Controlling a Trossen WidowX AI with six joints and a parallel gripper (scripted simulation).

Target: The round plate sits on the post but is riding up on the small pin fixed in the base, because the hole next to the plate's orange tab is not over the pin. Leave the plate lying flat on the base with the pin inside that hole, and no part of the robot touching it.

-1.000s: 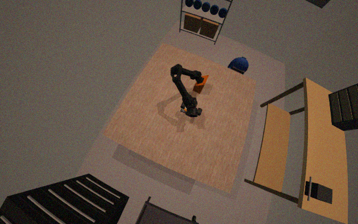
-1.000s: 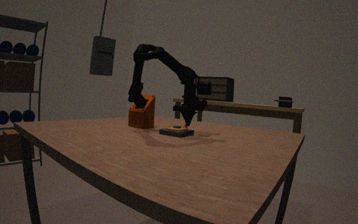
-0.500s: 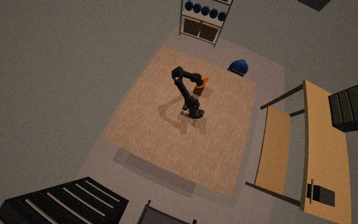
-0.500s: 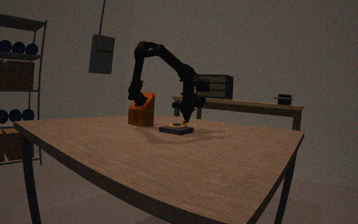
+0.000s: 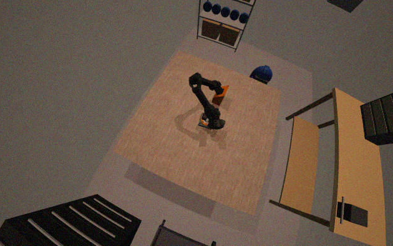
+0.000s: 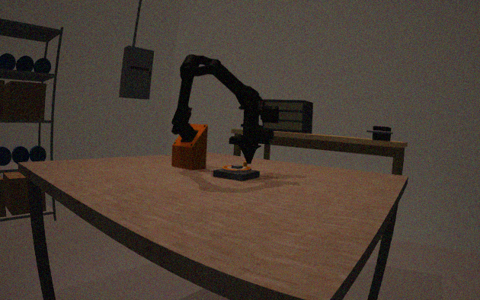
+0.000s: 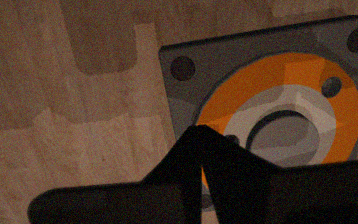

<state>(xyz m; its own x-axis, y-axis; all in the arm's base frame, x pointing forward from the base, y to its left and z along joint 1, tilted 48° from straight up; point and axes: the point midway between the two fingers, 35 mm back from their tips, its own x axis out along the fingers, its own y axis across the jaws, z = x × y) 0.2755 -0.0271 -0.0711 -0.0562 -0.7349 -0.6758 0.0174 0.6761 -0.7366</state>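
Right now my gripper tip is 3 cm to the left of the round orange plate, 2 cm past it and 1 cm above it. From my gripper tip the other things lie so: grey square base: 5 cm to the right, 2 cm below, 2 cm behind.
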